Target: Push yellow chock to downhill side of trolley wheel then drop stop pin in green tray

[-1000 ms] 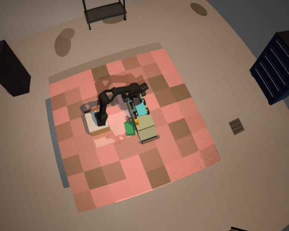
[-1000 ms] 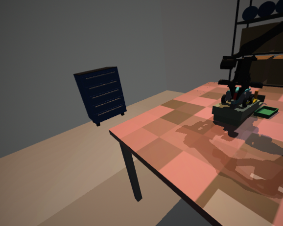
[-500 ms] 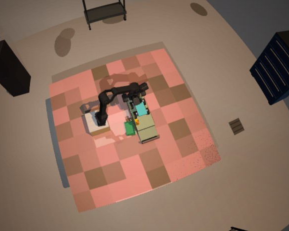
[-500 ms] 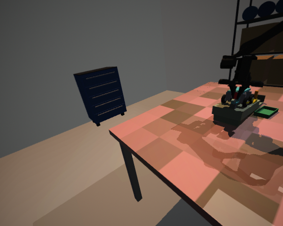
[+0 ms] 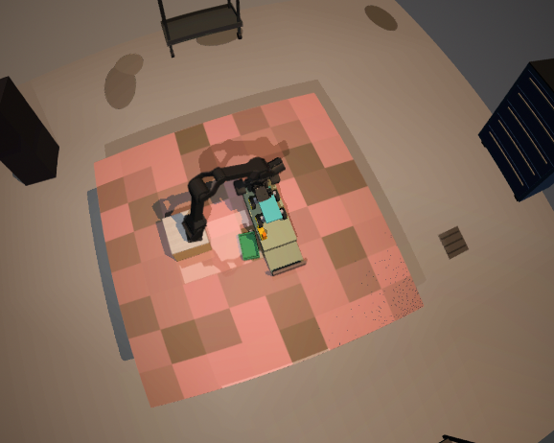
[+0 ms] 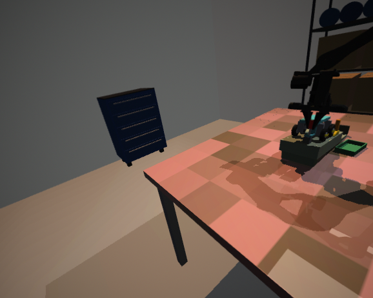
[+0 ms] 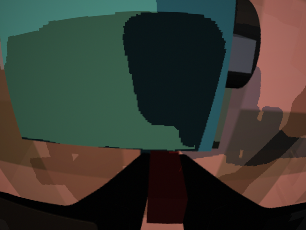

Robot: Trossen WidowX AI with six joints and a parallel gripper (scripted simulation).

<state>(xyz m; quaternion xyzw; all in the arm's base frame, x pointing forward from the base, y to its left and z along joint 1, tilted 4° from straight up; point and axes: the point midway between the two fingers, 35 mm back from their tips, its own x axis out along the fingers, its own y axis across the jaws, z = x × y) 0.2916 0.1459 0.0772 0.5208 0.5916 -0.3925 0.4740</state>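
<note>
Now: the green tray 7 cm behind my gripper tip, 21 cm to the right of it and 15 cm below it. Round my gripper tip: red-headed stop pin (right at my gripper tip); then teal trolley (4 cm ahead, 9 cm to the right, 3 cm below); then olive ramp (4 cm ahead, 10 cm to the right, 9 cm below).
</note>
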